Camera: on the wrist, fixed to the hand. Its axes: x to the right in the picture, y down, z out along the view.
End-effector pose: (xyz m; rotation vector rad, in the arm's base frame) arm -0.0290 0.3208 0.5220 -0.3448 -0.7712 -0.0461
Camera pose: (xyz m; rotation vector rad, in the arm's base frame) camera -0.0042 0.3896 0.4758 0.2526 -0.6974 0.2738
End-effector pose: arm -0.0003 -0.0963 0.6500 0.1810 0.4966 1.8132
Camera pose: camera -0.0795 -0.1284 0.6631 0.6285 1.1143 1.6733
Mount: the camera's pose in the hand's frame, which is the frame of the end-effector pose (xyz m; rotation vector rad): -0.0082 0.0823 -0.0253 0.6603 0.0327 0.0803
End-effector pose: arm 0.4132 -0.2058 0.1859 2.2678 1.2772 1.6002
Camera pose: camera 0.4391 -0.2740 0.2324 -1.9920 -1.4764 -1.0272
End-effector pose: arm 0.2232 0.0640 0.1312 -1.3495 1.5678 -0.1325
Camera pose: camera 0.1482 0.0879 0.0953 -0.7662 1.4231 -0.5711
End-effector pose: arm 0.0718 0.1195 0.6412 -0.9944 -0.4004 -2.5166
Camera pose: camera 0.1008 0.0393 0.6271 -0.6815 -1.0658 -2.0860
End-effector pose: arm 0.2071 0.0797 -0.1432 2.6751 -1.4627 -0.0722
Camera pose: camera 0.1359 0.0439 -0.1096 -2.2660 1.3584 -0.4089
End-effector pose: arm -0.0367 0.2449 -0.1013 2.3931 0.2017 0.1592
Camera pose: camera -0.0408 0.1999 -0.0275 3.0595 0.1940 0.1907
